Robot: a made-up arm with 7 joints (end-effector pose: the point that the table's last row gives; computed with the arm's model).
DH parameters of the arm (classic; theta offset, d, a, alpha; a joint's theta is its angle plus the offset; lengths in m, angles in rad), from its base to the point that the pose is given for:
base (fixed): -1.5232 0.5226 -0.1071 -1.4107
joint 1: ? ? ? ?
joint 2: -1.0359 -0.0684 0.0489 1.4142
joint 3: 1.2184 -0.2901 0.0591 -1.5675
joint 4: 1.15 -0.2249 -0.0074 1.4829
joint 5: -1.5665 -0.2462 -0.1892 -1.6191
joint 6: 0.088 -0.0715 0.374 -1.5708
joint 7: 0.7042 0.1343 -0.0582 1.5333
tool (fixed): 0.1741 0.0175 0 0
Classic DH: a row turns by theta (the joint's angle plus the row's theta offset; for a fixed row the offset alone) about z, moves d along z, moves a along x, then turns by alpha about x.
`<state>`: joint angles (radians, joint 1 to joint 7).
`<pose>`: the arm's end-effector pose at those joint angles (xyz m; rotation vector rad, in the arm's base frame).
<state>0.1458 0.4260 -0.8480 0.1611 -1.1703 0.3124 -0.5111</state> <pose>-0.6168 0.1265 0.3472 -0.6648 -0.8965 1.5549</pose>
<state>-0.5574 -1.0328 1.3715 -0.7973 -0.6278 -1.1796 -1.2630</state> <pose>0.1776 0.2503 0.8158 0.5127 0.5634 -0.4434</pose>
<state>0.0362 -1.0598 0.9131 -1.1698 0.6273 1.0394 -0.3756</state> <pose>0.0582 -0.2163 1.3955 1.6374 -0.9994 1.0067</pose>
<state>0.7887 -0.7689 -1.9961 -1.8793 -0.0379 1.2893 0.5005</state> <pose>-0.2186 -0.7312 0.9788 0.9071 -0.0549 -1.2979</pose>
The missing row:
joint 1: -0.4562 -0.0035 -0.0053 -0.5668
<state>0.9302 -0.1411 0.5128 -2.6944 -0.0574 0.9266 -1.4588</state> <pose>0.4620 -0.1437 0.0143 -0.8786 -0.3768 0.3235</pose>
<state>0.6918 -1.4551 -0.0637 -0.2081 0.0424 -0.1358 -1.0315</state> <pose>-0.3062 -0.0468 1.1500 1.4974 -0.3976 1.7344</pose>
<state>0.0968 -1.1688 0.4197 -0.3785 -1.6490 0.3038 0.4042</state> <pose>-0.2599 0.1389 1.2714 0.8709 -1.6296 -2.0791</pose>
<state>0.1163 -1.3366 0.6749 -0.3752 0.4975 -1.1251 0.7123</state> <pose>0.2594 0.2379 0.8971 1.3786 1.6835 0.7289</pose>
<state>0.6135 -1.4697 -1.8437 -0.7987 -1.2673 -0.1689 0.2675</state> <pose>-0.1016 -0.5033 0.7573 2.5148 0.0800 -0.7974</pose>
